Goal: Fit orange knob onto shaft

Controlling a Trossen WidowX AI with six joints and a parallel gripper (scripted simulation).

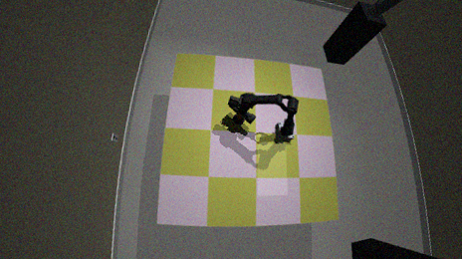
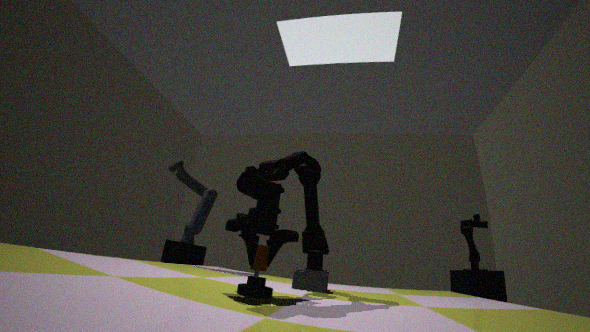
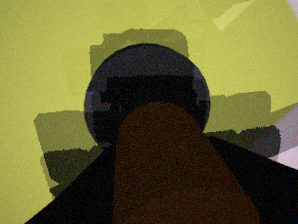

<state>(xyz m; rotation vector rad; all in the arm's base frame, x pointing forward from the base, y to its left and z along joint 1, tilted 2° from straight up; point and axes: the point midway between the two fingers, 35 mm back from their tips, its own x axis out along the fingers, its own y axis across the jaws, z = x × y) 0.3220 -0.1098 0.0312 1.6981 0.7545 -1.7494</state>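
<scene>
My gripper tip is 3 cm below the orange knob. Round my gripper tip: round dark pedestal 4 cm below.
</scene>
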